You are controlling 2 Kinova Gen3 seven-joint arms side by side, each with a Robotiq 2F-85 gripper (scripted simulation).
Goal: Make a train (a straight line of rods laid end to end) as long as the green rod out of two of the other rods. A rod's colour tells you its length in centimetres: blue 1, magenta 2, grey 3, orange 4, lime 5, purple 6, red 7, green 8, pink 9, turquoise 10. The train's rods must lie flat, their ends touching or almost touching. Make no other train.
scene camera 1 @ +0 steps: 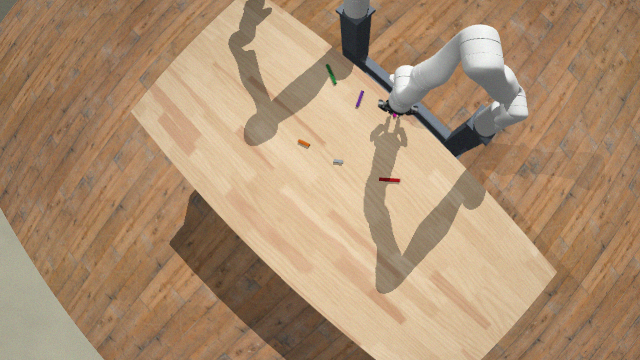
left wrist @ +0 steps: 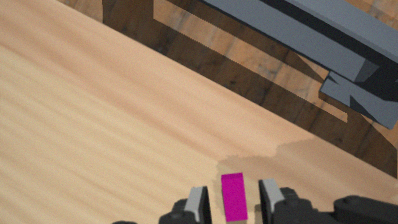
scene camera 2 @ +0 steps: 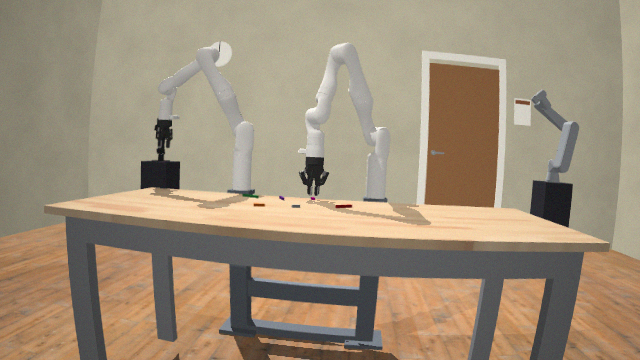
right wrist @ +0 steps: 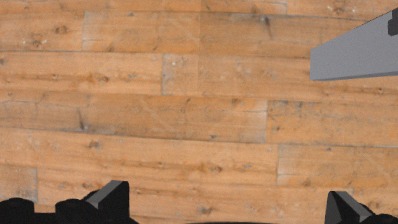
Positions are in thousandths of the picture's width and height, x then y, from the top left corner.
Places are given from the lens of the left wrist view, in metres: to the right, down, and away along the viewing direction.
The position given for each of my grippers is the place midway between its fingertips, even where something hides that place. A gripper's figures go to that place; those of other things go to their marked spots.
my left gripper (left wrist: 592,913): 0.02, 0.04, 0.18
magenta rod (left wrist: 587,846): 0.02, 0.04, 0.18
